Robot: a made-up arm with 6 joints.
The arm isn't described. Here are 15 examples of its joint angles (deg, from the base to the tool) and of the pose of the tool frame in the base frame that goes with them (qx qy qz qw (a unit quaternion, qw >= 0); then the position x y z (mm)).
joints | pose
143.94 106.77 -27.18 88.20 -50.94 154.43 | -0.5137 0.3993 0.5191 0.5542 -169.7 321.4 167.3
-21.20 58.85 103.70 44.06 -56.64 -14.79 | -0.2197 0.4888 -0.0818 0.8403 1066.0 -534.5 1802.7
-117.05 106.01 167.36 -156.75 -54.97 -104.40 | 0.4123 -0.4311 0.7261 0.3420 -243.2 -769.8 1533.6
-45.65 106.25 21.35 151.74 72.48 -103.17 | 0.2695 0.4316 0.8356 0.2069 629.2 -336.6 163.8
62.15 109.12 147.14 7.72 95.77 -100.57 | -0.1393 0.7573 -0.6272 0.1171 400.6 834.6 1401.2
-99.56 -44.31 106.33 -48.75 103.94 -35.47 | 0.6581 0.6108 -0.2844 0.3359 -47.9 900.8 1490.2
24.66 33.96 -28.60 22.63 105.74 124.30 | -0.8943 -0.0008 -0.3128 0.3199 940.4 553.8 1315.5
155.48 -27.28 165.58 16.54 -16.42 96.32 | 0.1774 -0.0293 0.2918 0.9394 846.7 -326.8 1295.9
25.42 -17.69 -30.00 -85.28 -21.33 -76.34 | 0.8594 0.0792 0.3802 0.3327 652.2 435.7 1536.9
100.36 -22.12 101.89 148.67 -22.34 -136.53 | 0.2835 -0.6960 0.2608 0.6059 137.5 -635.3 2165.2
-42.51 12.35 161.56 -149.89 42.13 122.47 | -0.4737 -0.5608 -0.1365 0.6652 -199.8 156.0 2081.6
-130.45 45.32 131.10 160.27 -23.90 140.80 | -0.7456 -0.0806 -0.3948 0.5308 -270.1 -387.6 2241.2
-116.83 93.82 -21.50 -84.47 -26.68 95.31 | 0.6983 0.2061 0.1845 0.6602 -124.9 -450.4 190.2
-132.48 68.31 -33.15 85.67 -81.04 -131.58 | -0.6897 -0.4418 0.5736 0.0137 -620.9 -382.8 616.8
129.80 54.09 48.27 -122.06 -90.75 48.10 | -0.1692 0.0267 -0.7043 0.6889 -972.8 815.5 1487.1
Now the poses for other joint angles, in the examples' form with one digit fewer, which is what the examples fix.
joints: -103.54 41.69 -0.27 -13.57 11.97 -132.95
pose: 0.375 -0.675 -0.391 0.501 -287 -1246 1083
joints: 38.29 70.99 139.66 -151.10 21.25 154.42
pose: -0.351 -0.215 0.410 0.814 877 666 1892
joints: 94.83 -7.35 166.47 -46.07 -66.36 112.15
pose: -0.290 -0.613 -0.262 0.687 -65 -577 1772
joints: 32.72 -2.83 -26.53 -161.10 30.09 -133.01
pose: -0.723 0.481 0.470 0.157 712 452 1299
